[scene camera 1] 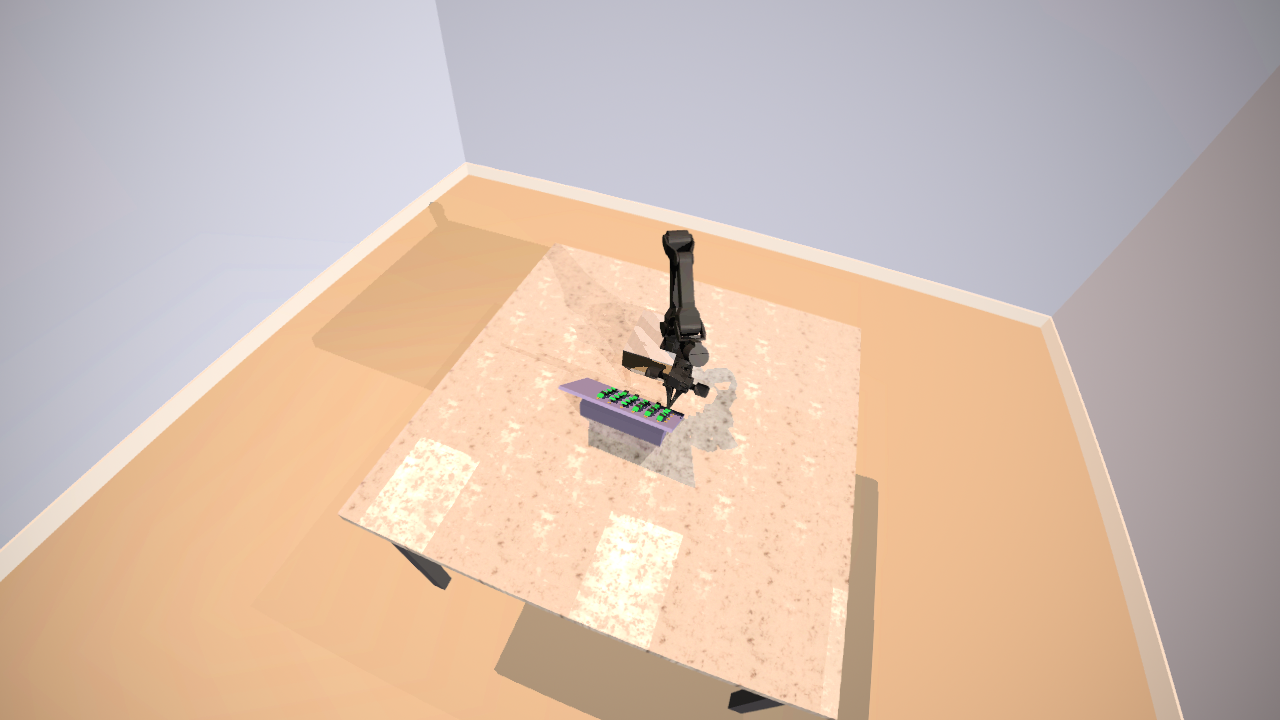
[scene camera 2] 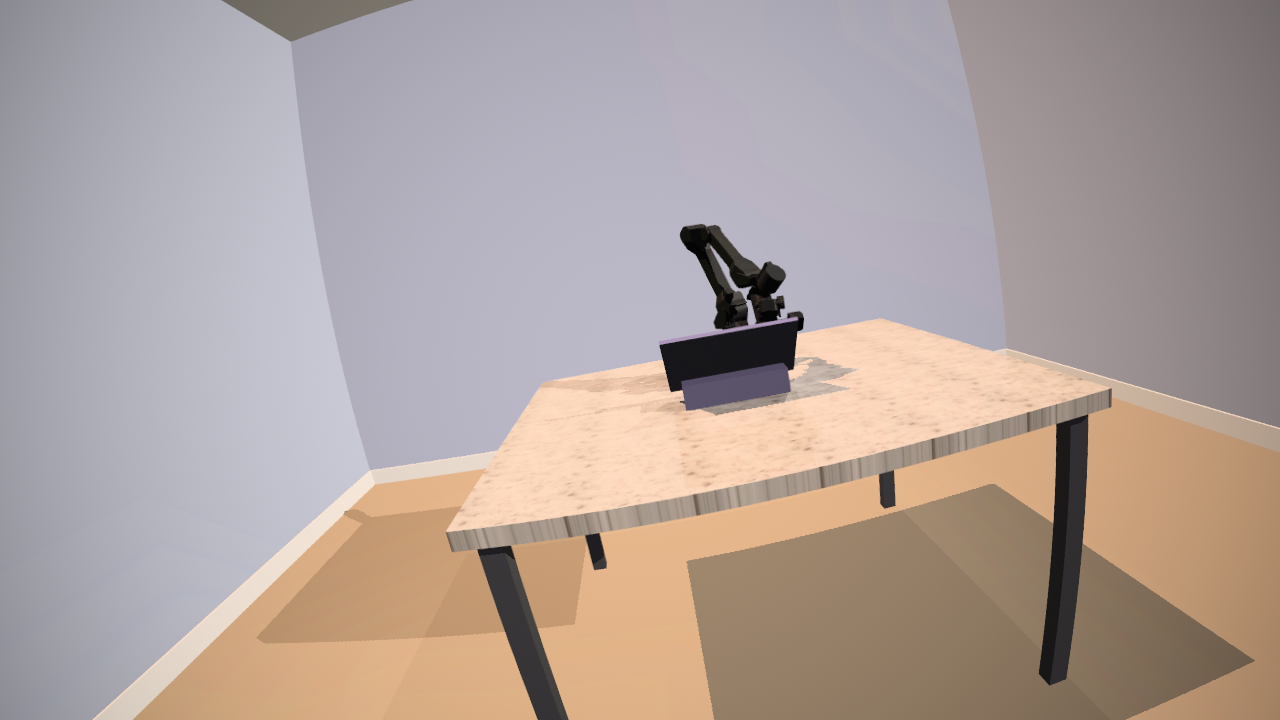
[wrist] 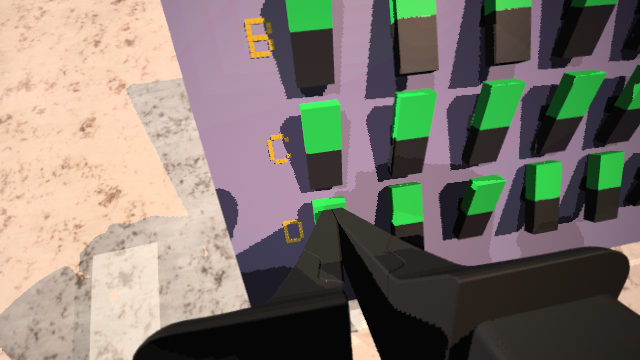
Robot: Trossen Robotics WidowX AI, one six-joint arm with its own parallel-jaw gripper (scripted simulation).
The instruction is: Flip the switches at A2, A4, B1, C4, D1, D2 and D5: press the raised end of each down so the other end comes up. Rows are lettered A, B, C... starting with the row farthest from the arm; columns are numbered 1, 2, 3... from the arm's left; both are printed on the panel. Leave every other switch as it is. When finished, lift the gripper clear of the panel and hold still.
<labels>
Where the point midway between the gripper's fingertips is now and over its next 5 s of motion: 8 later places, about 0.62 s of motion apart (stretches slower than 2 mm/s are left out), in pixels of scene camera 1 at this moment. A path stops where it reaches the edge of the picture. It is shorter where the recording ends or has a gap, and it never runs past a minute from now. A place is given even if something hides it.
The gripper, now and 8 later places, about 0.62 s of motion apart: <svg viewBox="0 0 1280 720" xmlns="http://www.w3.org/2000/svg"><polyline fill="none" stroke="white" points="668,409 672,398 665,386 660,398 658,402 658,403 658,404 663,394 653,382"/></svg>
</labels>
